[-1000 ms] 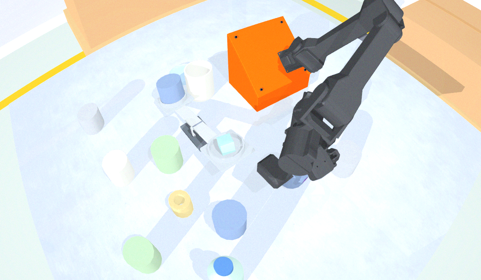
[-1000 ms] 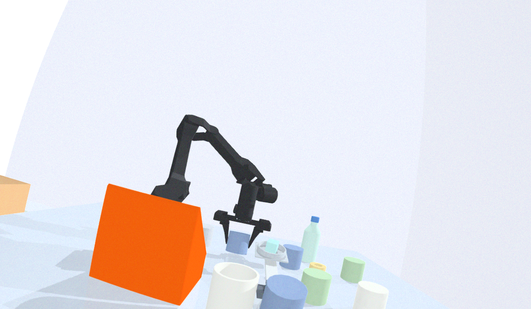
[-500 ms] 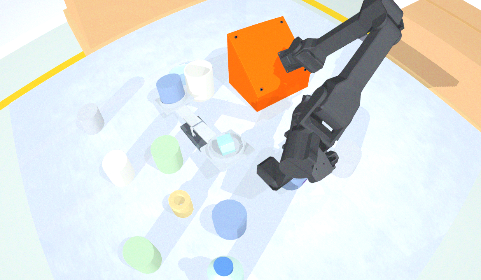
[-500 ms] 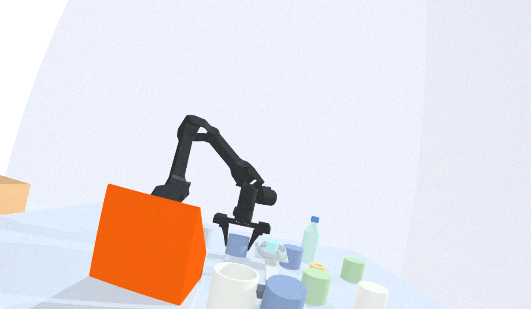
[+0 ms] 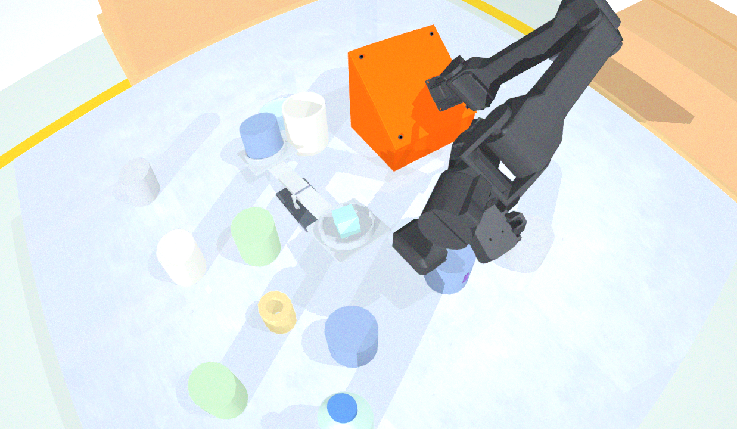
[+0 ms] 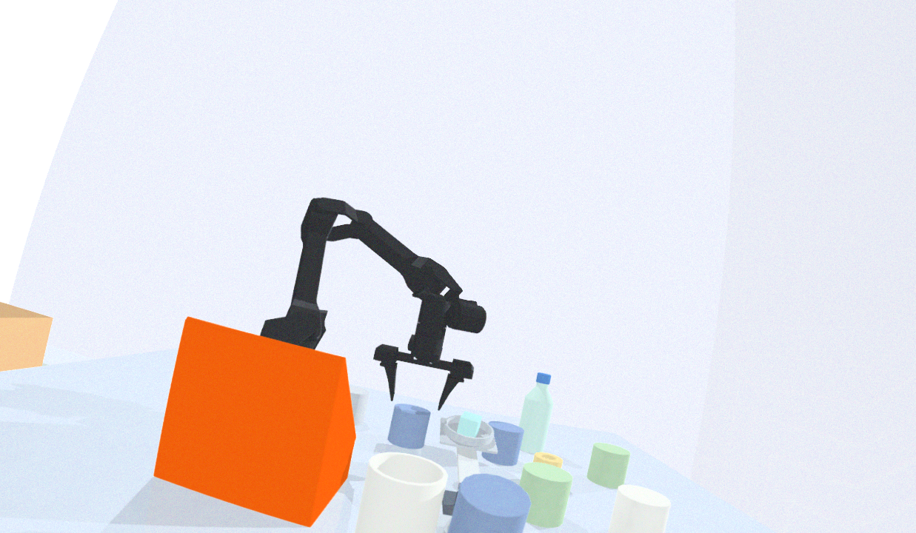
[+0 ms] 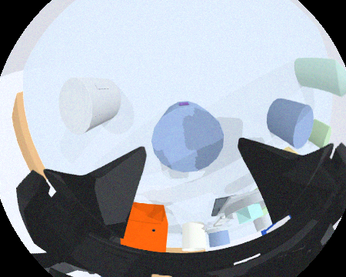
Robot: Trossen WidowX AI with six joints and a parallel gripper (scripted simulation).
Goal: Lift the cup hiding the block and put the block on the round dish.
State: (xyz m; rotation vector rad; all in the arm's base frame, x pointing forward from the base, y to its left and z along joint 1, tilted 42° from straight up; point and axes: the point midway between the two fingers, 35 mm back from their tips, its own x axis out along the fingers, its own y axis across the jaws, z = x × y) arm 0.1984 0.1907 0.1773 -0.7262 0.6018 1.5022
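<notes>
Right now the pale teal block is 100 mm ahead of my gripper tip, 120 mm to the right of it and 10 mm above it. From my gripper tip the other things lie so: yellow ring (250 mm ahead, 70 mm to the right, 50 mm below); balance (110 mm ahead, 240 mm to the right, 30 mm below); bottle (260 mm ahead, 130 mm to the left, 40 mm above).
</notes>
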